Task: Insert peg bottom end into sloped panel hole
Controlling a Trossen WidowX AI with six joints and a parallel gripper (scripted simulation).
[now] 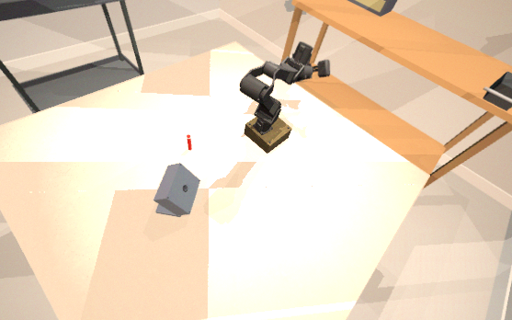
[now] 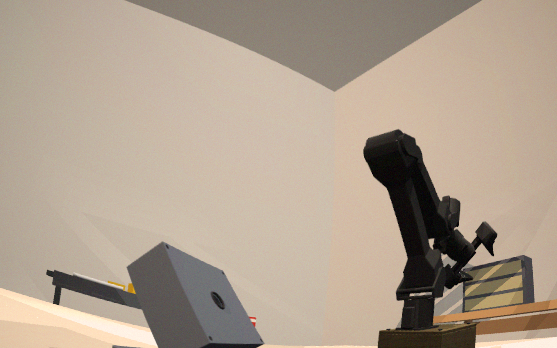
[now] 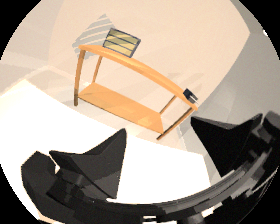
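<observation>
Now: the red peg 61 cm ahead of my gripper tip, 10 cm to the right of it and 16 cm below it. Round my gripper tip: grey sloped panel: 75 cm ahead, 7 cm to the left, 14 cm below.
</observation>
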